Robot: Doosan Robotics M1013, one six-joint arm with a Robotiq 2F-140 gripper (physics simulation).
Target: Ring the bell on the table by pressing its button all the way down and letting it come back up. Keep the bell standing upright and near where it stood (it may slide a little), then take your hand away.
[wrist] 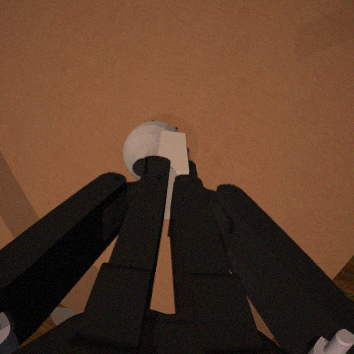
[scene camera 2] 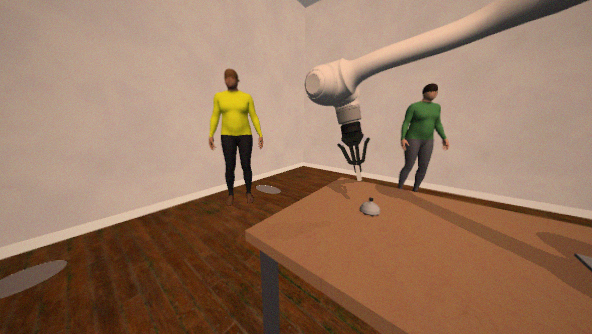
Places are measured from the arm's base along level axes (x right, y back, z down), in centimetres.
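Pixels of known places: gripper, fingertip midpoint: [wrist: 170,150] [scene camera 2: 359,180].
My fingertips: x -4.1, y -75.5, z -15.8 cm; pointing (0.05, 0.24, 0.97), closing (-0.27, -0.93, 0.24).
Observation:
Ahead of a thing's pixels: the offset from my fingertips to its top centre. Level surfaces: height alone.
A silver-grey dome bell {dx +7.2, dy +3.5, dz +9.8 cm} [scene camera 2: 370,209] [wrist: 141,145] stands upright on the brown table {dz +16.4 cm} [scene camera 2: 320,260] [wrist: 260,80]. Its small black button {dx +7.2, dy +3.5, dz +9.8 cm} [scene camera 2: 371,199] sticks up from the top in the scene view; in the wrist view I cannot tell it from the dark fingers. My gripper [scene camera 2: 358,173] [wrist: 170,150] is shut and empty, its pale fingertips together and pointing down. In the scene view the fingertips are above the bell's height and apart from it, a little to its left. In the wrist view they overlap the right part of the dome, and the fingers hide its lower part.
The table's near left corner is at the scene view's middle. A dark flat object [scene camera 2: 584,261] shows at the right edge. A person in yellow [scene camera 2: 236,115] and a person in green [scene camera 2: 423,121] stand beyond the table. Arm shadows cross the table top.

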